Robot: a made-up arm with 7 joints. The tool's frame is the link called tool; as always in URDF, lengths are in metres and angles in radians. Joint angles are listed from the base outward.
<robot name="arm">
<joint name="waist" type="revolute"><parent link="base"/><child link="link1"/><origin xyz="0.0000 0.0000 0.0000" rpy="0.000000 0.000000 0.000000"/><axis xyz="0 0.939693 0.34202"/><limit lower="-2.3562" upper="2.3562"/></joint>
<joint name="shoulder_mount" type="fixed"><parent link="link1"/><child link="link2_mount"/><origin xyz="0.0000 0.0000 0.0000" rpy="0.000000 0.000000 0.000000"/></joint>
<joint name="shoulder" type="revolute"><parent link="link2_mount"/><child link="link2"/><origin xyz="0.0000 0.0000 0.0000" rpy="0.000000 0.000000 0.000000"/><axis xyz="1 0 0"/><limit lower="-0.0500" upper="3.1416"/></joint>
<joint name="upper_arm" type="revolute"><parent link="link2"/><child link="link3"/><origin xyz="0.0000 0.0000 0.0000" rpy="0.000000 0.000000 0.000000"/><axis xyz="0 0 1"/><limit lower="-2.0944" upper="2.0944"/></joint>
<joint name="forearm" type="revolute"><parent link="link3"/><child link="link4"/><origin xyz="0.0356 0.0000 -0.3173" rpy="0.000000 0.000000 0.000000"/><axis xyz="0 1 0"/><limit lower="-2.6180" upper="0.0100"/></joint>
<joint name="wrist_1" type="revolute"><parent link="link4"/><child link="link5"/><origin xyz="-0.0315 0.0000 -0.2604" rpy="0.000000 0.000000 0.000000"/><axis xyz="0 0 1"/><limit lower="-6.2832" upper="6.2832"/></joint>
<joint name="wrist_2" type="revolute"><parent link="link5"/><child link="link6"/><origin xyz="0.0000 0.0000 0.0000" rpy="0.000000 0.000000 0.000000"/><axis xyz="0 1 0"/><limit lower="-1.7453" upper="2.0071"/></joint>
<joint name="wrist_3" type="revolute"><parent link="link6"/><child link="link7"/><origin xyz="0.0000 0.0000 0.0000" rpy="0.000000 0.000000 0.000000"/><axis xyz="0 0 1"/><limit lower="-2.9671" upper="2.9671"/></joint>
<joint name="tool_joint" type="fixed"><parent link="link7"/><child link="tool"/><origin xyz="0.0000 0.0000 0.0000" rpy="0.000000 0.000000 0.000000"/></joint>
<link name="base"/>
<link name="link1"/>
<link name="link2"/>
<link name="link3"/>
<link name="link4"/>
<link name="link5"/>
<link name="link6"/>
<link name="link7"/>
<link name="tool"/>
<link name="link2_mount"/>
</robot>
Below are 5 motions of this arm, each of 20 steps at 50 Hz.
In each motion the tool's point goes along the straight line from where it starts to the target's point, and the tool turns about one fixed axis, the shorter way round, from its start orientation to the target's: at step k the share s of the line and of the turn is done. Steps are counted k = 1, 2, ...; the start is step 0. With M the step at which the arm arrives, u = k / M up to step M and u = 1 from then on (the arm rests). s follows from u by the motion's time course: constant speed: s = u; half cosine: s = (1 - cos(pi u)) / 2; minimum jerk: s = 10 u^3 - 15 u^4 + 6 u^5.
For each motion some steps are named. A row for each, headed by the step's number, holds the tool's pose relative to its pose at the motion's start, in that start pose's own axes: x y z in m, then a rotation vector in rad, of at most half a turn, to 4 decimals.
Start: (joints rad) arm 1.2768 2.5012 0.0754 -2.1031 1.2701 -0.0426 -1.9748
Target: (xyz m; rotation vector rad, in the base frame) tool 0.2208 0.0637 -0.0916 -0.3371 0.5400 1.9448
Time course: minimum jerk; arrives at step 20
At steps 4, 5, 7, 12, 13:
4: 0.0010 0.0102 0.0019 0.0224 0.0072 -0.0750
5: 0.0018 0.0183 0.0034 0.0401 0.0128 -0.1341
7: 0.0041 0.0416 0.0078 0.0911 0.0292 -0.3046
12: 0.0120 0.1207 0.0227 0.2643 0.0847 -0.8841
13: 0.0134 0.1352 0.0255 0.2962 0.0949 -0.9906

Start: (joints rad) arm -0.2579 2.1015 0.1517 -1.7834 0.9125 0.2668 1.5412
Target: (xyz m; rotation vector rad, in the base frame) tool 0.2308 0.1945 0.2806 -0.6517 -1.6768 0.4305
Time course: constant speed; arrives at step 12
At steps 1, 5, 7, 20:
1: 0.0021 -0.0019 0.0018 0.0005 -0.0040 0.0293
5: 0.0103 -0.0094 0.0092 0.0023 -0.0201 0.1464
7: 0.0144 -0.0132 0.0129 0.0033 -0.0281 0.2050
20: 0.0246 -0.0226 0.0221 0.0056 -0.0482 0.3514

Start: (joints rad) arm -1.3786 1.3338 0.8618 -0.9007 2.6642 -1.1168 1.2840
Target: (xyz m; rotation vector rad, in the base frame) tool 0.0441 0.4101 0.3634 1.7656 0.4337 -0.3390
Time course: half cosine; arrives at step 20
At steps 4, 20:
4: -0.0103 0.0063 0.0074 0.0295 0.0371 -0.0428
20: -0.1081 0.0660 0.0775 0.3089 0.3887 -0.4482

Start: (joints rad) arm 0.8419 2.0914 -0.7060 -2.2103 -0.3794 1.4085 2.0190
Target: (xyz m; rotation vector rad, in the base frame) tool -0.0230 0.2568 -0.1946 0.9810 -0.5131 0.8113
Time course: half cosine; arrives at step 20
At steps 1, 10, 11, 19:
1: -0.0004 -0.0002 0.0002 0.0011 0.0027 0.0039
10: -0.0285 -0.0165 0.0164 0.0869 0.2215 0.3163
11: -0.0330 -0.0191 0.0190 0.1005 0.2561 0.3658
19: -0.0567 -0.0329 0.0327 0.1727 0.4403 0.6287

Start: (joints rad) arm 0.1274 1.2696 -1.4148 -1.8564 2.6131 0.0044 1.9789
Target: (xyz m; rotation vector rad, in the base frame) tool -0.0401 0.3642 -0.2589 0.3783 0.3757 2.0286
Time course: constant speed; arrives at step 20
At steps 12, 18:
12: 0.0165 -0.0593 0.1146 -0.0839 -0.4113 -0.5178
18: 0.0248 -0.0890 0.1718 -0.1259 -0.6169 -0.7767

